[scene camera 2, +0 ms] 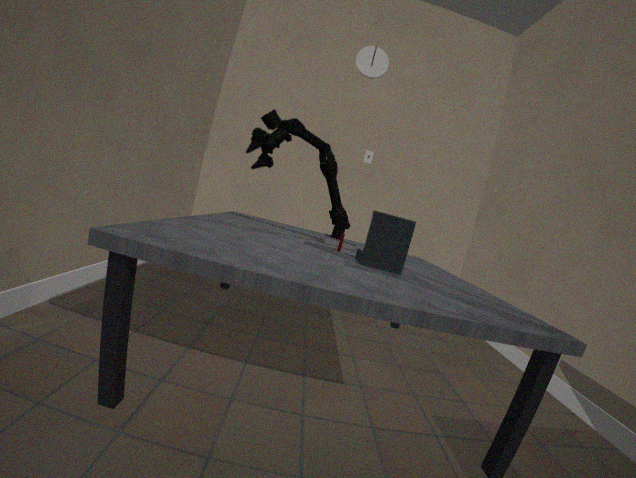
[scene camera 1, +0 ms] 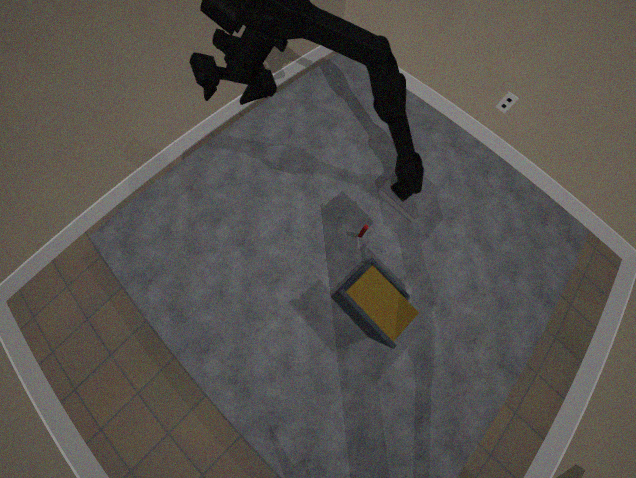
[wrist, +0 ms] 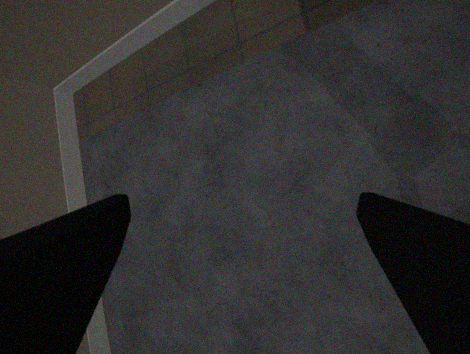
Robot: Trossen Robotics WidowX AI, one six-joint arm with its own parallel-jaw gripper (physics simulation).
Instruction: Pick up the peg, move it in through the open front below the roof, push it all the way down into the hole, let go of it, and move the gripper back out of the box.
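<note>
The red peg stands upright on the table, between the arm's base and the box. The box has a yellow roof and dark grey walls. The hole inside is hidden under the roof. My gripper is open and empty, raised high above the table, far to the left of the peg in both scene views. Its two black fingers stand wide apart in the wrist view, with the table top behind them. The peg and the box do not show in the wrist view.
The arm's base stands on the grey table close behind the peg. The box stands on the peg's other side. Shadows fall across the table. A wall clock hangs on the wall.
</note>
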